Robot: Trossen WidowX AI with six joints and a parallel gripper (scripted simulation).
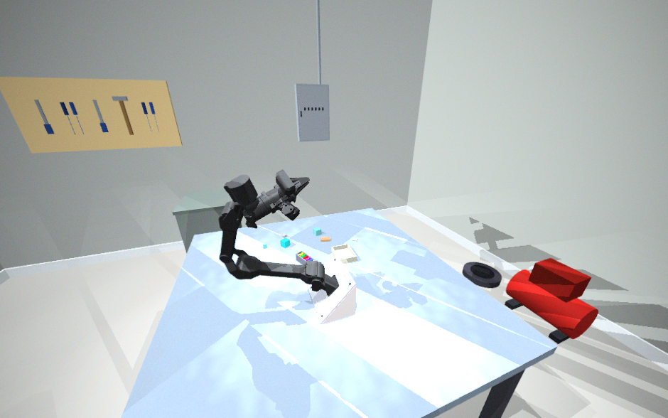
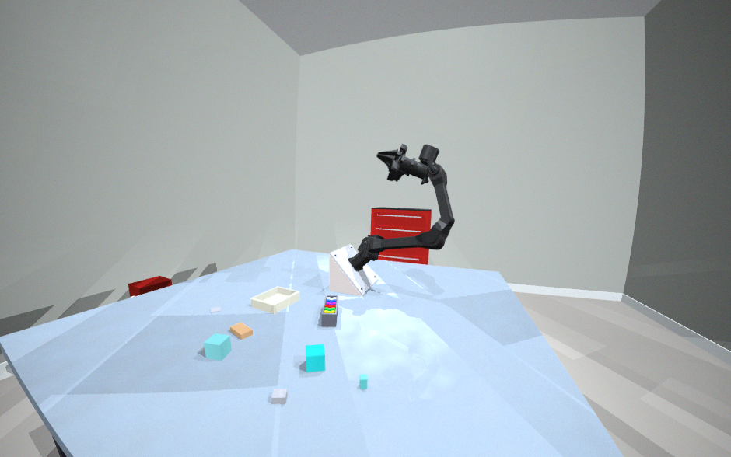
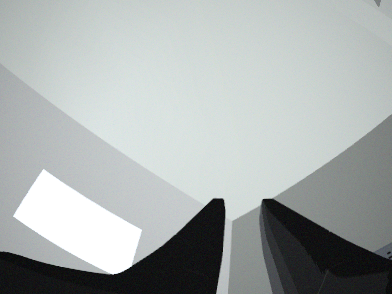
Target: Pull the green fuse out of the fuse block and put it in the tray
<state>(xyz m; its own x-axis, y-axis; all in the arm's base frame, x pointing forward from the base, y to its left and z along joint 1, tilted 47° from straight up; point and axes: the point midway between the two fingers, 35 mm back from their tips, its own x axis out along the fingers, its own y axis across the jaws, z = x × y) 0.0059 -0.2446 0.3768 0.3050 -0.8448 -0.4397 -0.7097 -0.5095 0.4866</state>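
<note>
The green fuse is 51 cm below my gripper tip and 33 cm ahead of it. From my gripper tip the other things lie so: purple fuse (51 cm below, 30 cm ahead, 2 cm to the right); then white fuse (51 cm below, 27 cm ahead, 4 cm to the right); then blue fuse (51 cm below, 28 cm ahead, 3 cm to the right).
</note>
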